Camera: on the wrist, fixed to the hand. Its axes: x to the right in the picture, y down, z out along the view.
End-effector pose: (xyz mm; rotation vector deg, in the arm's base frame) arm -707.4 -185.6 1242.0 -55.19 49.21 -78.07
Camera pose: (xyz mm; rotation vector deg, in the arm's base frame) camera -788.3 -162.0 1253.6 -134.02 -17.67 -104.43
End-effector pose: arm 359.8 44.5 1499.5 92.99 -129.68 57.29
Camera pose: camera 392.3 99.4 1555.7 158.64 -41.34 -16.27
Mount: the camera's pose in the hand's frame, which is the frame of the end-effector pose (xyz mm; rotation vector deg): -26.4 -42.6 -68.7 -18.43 -37.95 -82.61
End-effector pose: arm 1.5 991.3 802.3 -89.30 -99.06 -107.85
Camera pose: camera -54.9 936.9 769.3 24.35 88.22 54.40
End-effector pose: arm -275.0 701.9 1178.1 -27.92 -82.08 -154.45
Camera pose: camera -275.3 667.4 1100.4 9.15 38.64 81.23
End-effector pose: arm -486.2 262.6 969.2 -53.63 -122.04 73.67
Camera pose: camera -434.4 267.7 1036.5 59.70 -144.35 25.64
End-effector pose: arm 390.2 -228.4 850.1 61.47 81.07 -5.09
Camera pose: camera 306.3 -222.3 862.4 -22.98 70.95 -62.61
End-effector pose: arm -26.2 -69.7 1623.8 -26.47 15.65 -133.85
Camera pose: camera -62.7 -16.6 1568.3 77.00 2.95 118.82
